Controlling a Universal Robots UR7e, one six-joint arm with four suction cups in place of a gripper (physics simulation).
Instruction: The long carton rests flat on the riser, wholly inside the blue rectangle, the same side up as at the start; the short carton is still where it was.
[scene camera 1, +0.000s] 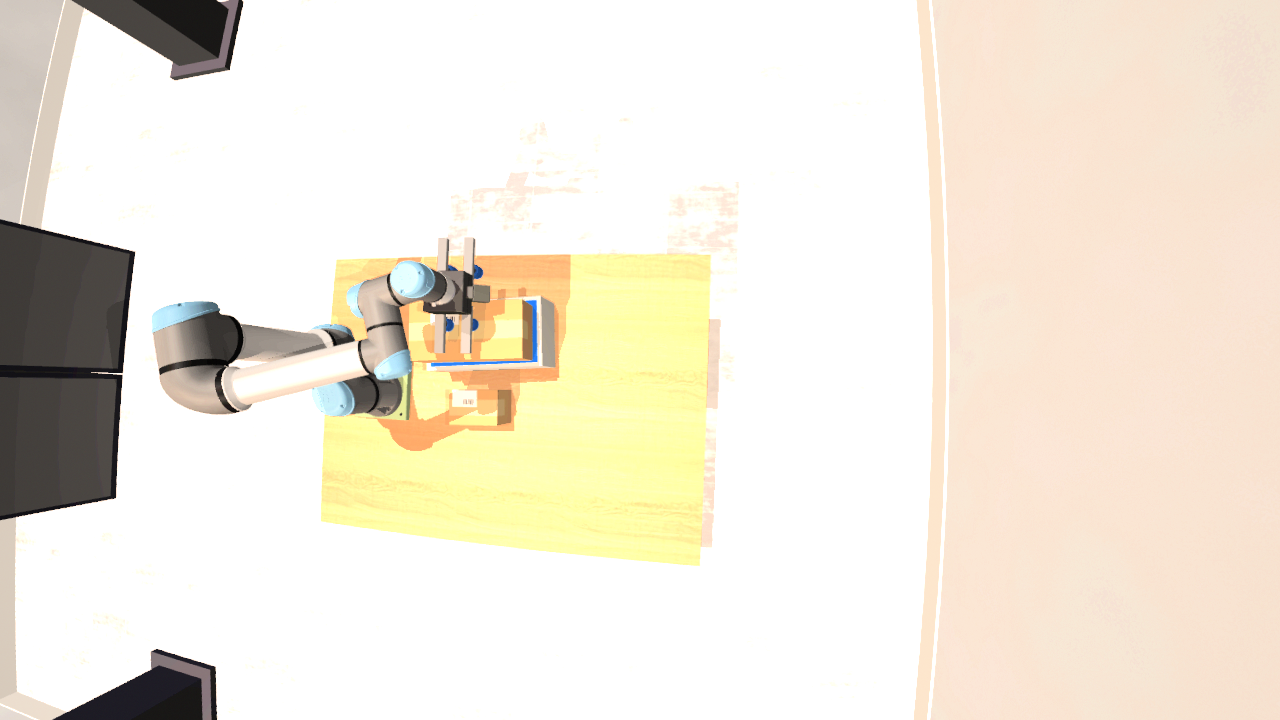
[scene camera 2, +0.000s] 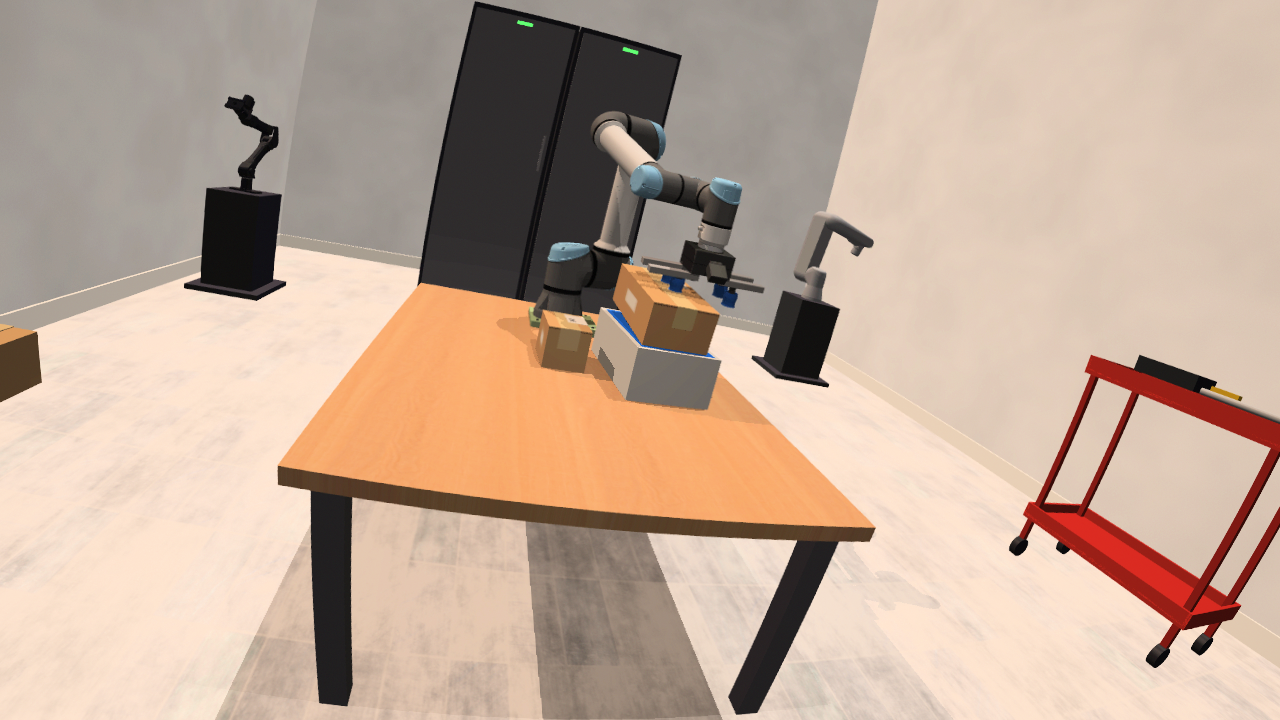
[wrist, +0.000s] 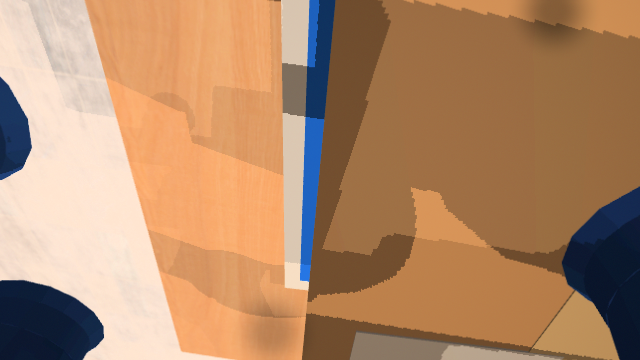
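Seen in the pictures: hand, tool point: (scene camera 2: 697, 295) (wrist: 279, 269); arm's base, link origin: (scene camera 1: 382, 393).
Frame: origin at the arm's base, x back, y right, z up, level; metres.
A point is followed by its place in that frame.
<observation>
The long brown carton (scene camera 1: 505, 329) {x -0.519, y -0.199, z 0.205 m} (scene camera 2: 663, 310) {x -0.565, y -0.151, z 0.185 m} (wrist: 448, 135) {x -0.444, y -0.254, z 0.212 m} sits on or just above the top of the grey riser (scene camera 1: 546, 333) {x -0.579, y -0.207, z 0.057 m} (scene camera 2: 663, 376) {x -0.581, y -0.183, z 0.046 m} (wrist: 293, 193) {x -0.315, y -0.284, z 0.101 m}; I cannot tell whether they touch. It covers most of the blue rectangle (scene camera 1: 532, 329) (scene camera 2: 627, 325) {x -0.393, y -0.125, z 0.101 m} (wrist: 312, 174) {x -0.333, y -0.274, z 0.101 m}. Blue strips show along two of its edges. My suction gripper (scene camera 1: 456, 297) {x -0.394, y -0.278, z 0.207 m} (scene camera 2: 702, 270) is on the carton's top at its far end and holds it. The short carton (scene camera 1: 466, 399) {x -0.351, y -0.003, z 0.081 m} (scene camera 2: 565, 340) {x -0.451, y 0.023, z 0.053 m} stands on the table (scene camera 1: 625, 426) {x -0.813, y 0.055, z -0.019 m} (scene camera 2: 509, 433) {x -0.837, y 0.139, z -0.019 m} (wrist: 215, 155) {x -0.229, y -0.371, z -0.019 m} just beside the riser.
My arm's base (scene camera 2: 566, 279) {x -0.056, y 0.004, z 0.130 m} stands at the table's far edge behind the cartons. A black cabinet (scene camera 2: 547, 155) is behind the table. Two other arms on black pedestals (scene camera 2: 240, 232) (scene camera 2: 803, 333) and a red cart (scene camera 2: 1075, 519) stand on the floor.
</observation>
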